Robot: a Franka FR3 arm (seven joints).
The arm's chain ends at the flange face. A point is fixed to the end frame.
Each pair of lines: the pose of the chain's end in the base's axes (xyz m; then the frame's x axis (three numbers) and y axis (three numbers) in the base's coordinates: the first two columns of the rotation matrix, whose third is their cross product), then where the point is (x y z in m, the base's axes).
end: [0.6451, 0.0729, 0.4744, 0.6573, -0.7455, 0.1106, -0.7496, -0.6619, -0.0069]
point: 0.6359 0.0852 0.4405
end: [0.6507, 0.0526, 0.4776, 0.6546, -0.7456, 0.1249, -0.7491, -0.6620, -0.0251]
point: 0.6423 0.0650 0.4435
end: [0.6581, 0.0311, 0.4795, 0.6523, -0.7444, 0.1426, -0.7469, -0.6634, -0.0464]
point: 0.6506 0.0435 0.4452
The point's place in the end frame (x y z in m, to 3 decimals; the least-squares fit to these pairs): -0.019 -0.001 0.032
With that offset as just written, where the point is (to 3 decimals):
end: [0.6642, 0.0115, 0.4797, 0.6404, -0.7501, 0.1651, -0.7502, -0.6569, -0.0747]
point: 0.658 0.024 0.445
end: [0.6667, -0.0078, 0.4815, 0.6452, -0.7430, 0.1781, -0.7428, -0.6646, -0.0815]
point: 0.661 0.004 0.447
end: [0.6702, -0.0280, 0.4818, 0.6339, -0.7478, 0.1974, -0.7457, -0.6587, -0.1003]
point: 0.665 -0.016 0.447
